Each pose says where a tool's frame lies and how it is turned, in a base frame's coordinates. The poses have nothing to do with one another.
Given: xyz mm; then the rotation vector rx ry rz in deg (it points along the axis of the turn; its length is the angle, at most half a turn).
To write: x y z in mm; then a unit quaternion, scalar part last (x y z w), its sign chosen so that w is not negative. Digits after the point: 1 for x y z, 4 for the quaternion.
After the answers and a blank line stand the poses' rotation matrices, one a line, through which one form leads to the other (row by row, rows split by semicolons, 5 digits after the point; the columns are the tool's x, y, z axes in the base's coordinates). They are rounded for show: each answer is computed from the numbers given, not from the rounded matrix.
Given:
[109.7, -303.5, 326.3, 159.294, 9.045, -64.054]
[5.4, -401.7, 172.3, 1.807, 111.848, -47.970]
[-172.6, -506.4, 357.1, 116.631, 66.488, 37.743]
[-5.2, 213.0, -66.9, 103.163, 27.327, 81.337]
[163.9, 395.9, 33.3, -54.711, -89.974, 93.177]
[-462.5, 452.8, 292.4, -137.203, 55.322, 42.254]
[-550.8, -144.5, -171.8, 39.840, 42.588, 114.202]
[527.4, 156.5, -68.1, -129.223, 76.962, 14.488]
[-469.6, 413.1, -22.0, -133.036, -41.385, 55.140]
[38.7, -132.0, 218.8, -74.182, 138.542, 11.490]
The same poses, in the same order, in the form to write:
[109.7, -303.5, 326.3, 0.9242, 0.0525, -0.3716, 0.0704]
[5.4, -401.7, 172.3, 0.0130, 0.8026, -0.3442, 0.4870]
[-172.6, -506.4, 357.1, 0.7845, 0.4472, 0.2539, 0.3465]
[-5.2, 213.0, -66.9, 0.7082, 0.1876, 0.5584, 0.3893]
[163.9, 395.9, 33.3, -0.3663, -0.6025, 0.6239, 0.3370]
[-462.5, 452.8, 292.4, -0.8687, 0.3503, 0.2675, 0.2262]
[-550.8, -144.5, -171.8, 0.2795, 0.2988, 0.8012, 0.4366]
[527.4, 156.5, -68.1, -0.8282, 0.4932, 0.0928, 0.2495]
[-469.6, 413.1, -22.0, -0.8573, -0.2667, 0.3553, 0.2602]
[38.7, -132.0, 218.8, -0.4618, 0.8624, 0.0715, 0.1945]

0.71826 0.14932 -0.67956; 0.04469 -0.98458 -0.16910; -0.69434 0.09109 -0.71386
-0.52535 0.35608 0.77280; -0.31446 0.76268 -0.56519; -0.79065 -0.53993 -0.28870
0.47105 0.52581 0.70826; 0.87766 -0.35987 -0.31655; 0.08844 0.77073 -0.63100
0.30610 -0.16899 0.93688; 0.70039 -0.62657 -0.34185; 0.64479 0.76082 -0.07343
-0.50441 0.02086 -0.86321; 0.86195 -0.04692 -0.50481; -0.05103 -0.99868 0.00569
0.61150 -0.72954 -0.30631; -0.48749 -0.65230 0.58040; -0.62323 -0.20559 -0.75453
-0.46256 -0.53255 0.70882; 0.86663 -0.44026 0.23477; 0.18704 0.72288 0.66517
0.49621 -0.86328 0.09236; -0.77060 -0.38893 0.50488; -0.39993 -0.32170 -0.85823
0.60525 0.27236 -0.74799; 0.64214 -0.72238 0.25657; -0.47045 -0.63561 -0.61211
-0.49785 -0.82436 0.26939; -0.76872 0.56326 0.30299; -0.40151 -0.05624 -0.91413

